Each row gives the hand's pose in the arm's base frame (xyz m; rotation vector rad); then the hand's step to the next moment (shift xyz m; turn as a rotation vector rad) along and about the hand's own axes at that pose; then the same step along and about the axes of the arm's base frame.
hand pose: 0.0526 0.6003 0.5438 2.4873 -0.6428 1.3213
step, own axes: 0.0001 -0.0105 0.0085 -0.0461 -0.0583 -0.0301
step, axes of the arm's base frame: 0.0113 0.0056 -0.0048 -0.0156 0.0754 -0.0224
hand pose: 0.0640 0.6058 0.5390 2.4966 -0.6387 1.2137
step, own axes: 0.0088 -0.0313 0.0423 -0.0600 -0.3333 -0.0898
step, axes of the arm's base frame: 0.0489 0.0060 -0.0205 0.0766 0.3415 -0.0158
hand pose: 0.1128 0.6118 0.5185 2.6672 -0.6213 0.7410
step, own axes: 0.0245 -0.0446 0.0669 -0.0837 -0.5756 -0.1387
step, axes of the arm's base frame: 0.0681 0.0041 -0.0491 0.1545 0.5769 -0.0297
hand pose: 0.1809 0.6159 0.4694 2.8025 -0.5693 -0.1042
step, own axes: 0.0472 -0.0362 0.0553 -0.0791 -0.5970 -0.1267
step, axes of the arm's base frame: 0.0500 -0.0007 -0.0640 0.1652 0.5909 -0.0474
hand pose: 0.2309 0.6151 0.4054 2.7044 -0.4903 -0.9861
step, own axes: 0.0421 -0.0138 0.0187 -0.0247 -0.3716 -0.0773
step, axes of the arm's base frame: 0.0212 -0.0051 -0.0428 0.1194 0.3583 -0.0449
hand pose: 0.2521 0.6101 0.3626 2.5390 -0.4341 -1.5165
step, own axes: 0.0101 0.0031 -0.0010 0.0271 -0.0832 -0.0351
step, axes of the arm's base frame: 0.0049 -0.0062 -0.0071 0.0569 0.0694 -0.0288
